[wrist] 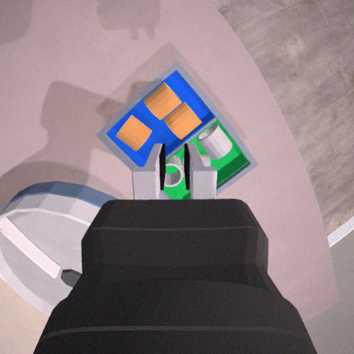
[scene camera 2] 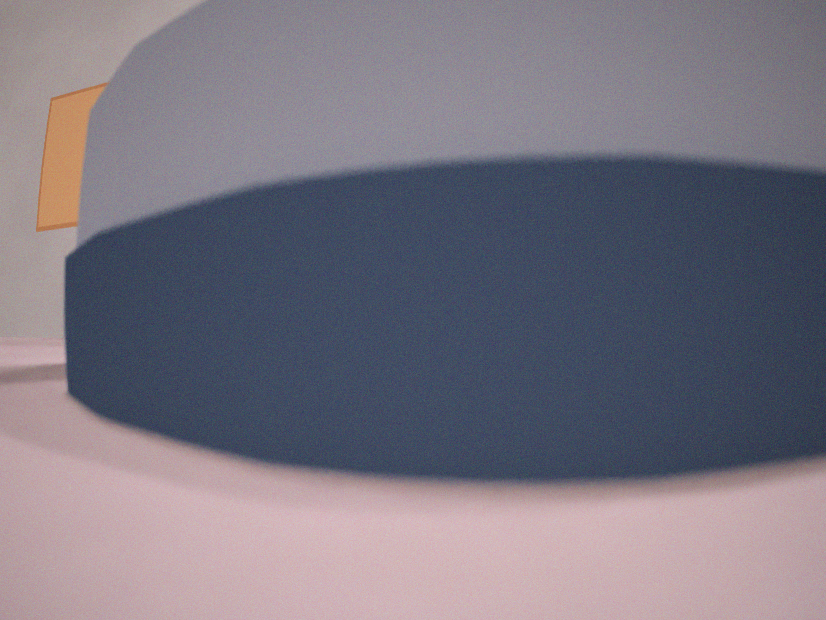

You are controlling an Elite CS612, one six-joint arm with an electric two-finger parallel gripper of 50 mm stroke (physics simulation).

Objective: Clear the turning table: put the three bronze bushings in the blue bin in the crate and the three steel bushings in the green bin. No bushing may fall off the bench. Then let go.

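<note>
My gripper [wrist: 174,157] is open a little and empty above the crate [wrist: 251,162] in the wrist view. Three bronze bushings, one [wrist: 134,133] at the left, one [wrist: 163,101] at the top and one [wrist: 183,121] nearer the divider, lie in the blue bin [wrist: 192,95]. In the green bin [wrist: 234,159] a steel bushing [wrist: 218,142] lies towards the right. Another steel bushing [wrist: 172,175] shows its open end between the fingers, below them. A third shows partly behind the right finger. The gripper and bushings do not show in scene camera 2. I cannot make out the turning table.
A large rounded grey and blue body [scene camera 2: 440,313] [wrist: 45,225] fills most of scene camera 2 and stands at the lower left in the wrist view. The pinkish bench top [scene camera 2: 400,560] [wrist: 272,200] has a curved edge to the right of the crate. An orange panel [scene camera 2: 63,160] is on the wall.
</note>
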